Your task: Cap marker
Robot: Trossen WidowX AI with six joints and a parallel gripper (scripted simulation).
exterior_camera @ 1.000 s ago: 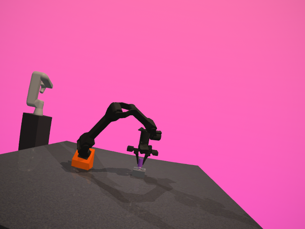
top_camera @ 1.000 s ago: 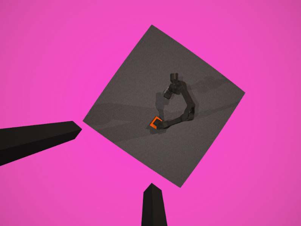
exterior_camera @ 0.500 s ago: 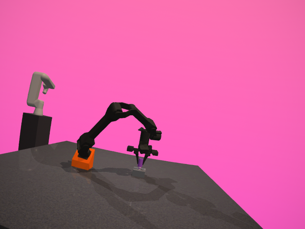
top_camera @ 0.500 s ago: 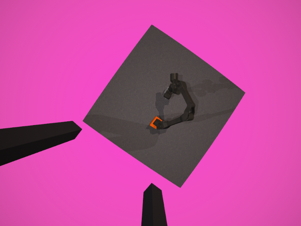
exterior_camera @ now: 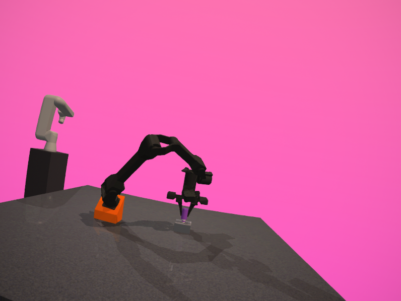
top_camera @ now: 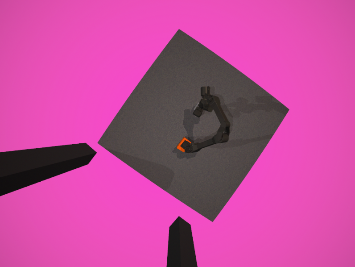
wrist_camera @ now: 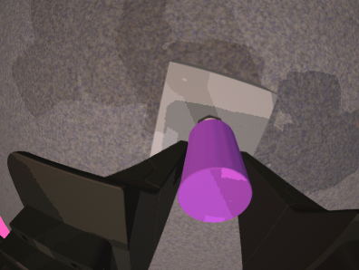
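Now: the purple cap 10 mm above my gripper tip. From my gripper tip the other things lie so: grey holder block: 50 mm below.
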